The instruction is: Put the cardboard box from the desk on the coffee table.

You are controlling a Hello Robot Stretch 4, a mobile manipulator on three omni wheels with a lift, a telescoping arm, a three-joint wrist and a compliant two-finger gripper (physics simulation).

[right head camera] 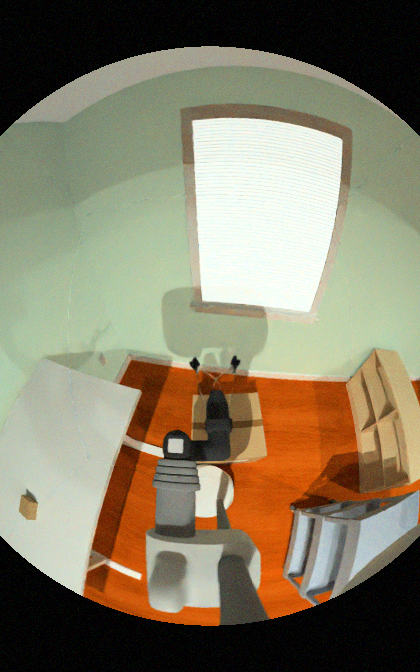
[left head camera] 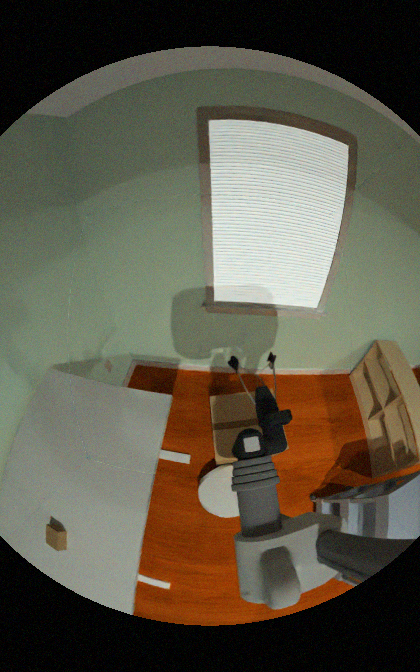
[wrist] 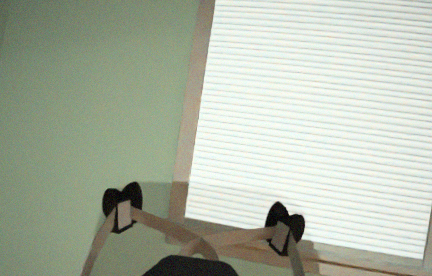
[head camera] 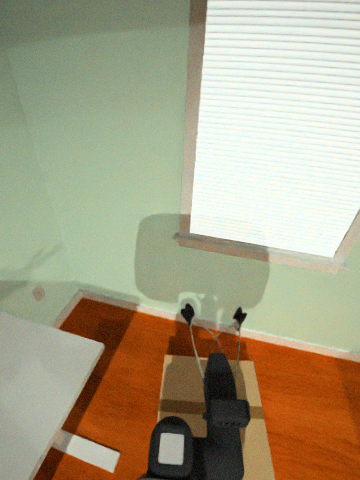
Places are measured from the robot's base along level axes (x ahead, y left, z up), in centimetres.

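Where they show: gripper, fingertip midpoint: (wrist: pixel 204 208) (head camera: pixel 213 306).
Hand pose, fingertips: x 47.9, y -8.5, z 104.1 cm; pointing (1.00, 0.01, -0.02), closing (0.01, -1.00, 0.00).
After its pixels a point has its place.
The small cardboard box (left head camera: pixel 56 537) (right head camera: pixel 28 507) stands on the white desk (head camera: pixel 45 380) {z 92.3, x 30.4, y 32.1 cm} (left head camera: pixel 95 430) (right head camera: pixel 65 440), which is at the left of the head views. The box does not show in the head camera view or the wrist view. My gripper (head camera: pixel 214 315) {z 104.1, x 47.9, y -8.5 cm} (left head camera: pixel 252 360) (right head camera: pixel 215 364) (wrist: pixel 204 208) {z 104.1, x 47.9, y -8.5 cm} is open and empty, its fingertips wide apart. It points at the wall below the window, to the right of the desk and well away from the small box. The coffee table does not show in these views.
A large cardboard box (head camera: pixel 182 380) {z 37.9, x 55.2, y -3.0 cm} (left head camera: pixel 227 410) (right head camera: pixel 251 415) stands on the floor below my wrist. A grey cart (left head camera: pixel 345 501) (right head camera: pixel 353 525) and an open wooden shelf unit (left head camera: pixel 407 380) (right head camera: pixel 400 390) stand at the right. The window wall is close ahead.
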